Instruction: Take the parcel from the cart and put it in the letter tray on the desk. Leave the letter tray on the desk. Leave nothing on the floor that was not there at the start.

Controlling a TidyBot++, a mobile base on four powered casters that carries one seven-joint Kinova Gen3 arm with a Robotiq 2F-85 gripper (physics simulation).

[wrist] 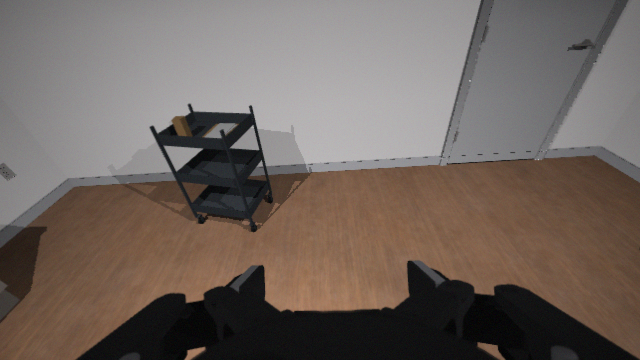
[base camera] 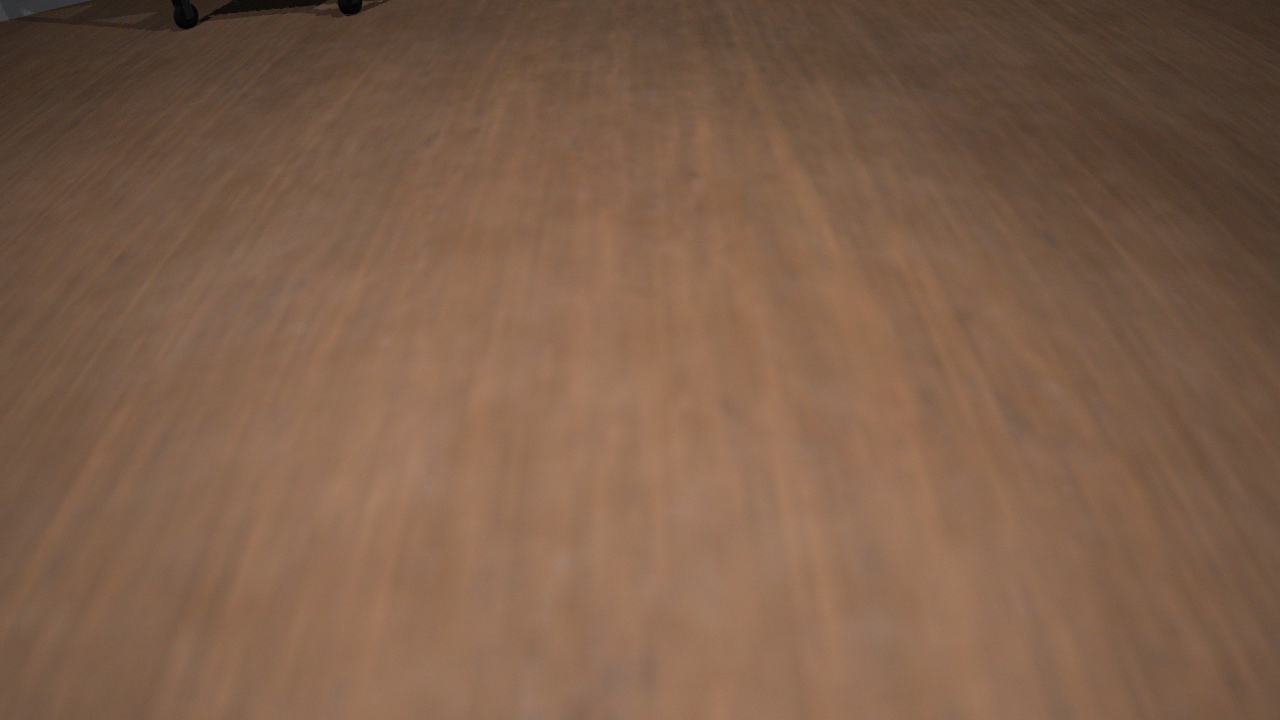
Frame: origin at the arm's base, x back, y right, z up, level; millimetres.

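Seen in the pictures: gripper, fingertip midpoint: (wrist: 335,279).
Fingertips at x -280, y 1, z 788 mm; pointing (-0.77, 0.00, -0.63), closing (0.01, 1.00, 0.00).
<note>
Offsets run from my fingertips to a thing's middle. "pt": to the spot under its first point. Level surfaces: height alone.
A dark three-tier cart (wrist: 230,181) stands near the far wall, left of the middle in the wrist view. Two of its casters show at the top left of the base camera view, one of them the left caster {pt dx -1199, dy -946, dz -1158 mm} (base camera: 186,16). On its top tier an upright orange-brown box {dx -1266, dy -843, dz -457 mm} (wrist: 182,126), which may be the parcel, stands at the left. A flat white and brown item (wrist: 220,130) lies to its right. My gripper (wrist: 335,279) is open, with no object between the fingers, well away from the cart. The desk's top and the letter tray do not show.
A grey door (wrist: 535,80) with a handle is in the far wall at the right. A pale object (wrist: 7,300) shows partly at the left edge, beside a dark shadow. A wall outlet (wrist: 7,171) is on the left wall. Wooden floor {dz -1185 mm} (wrist: 360,215) lies before the cart.
</note>
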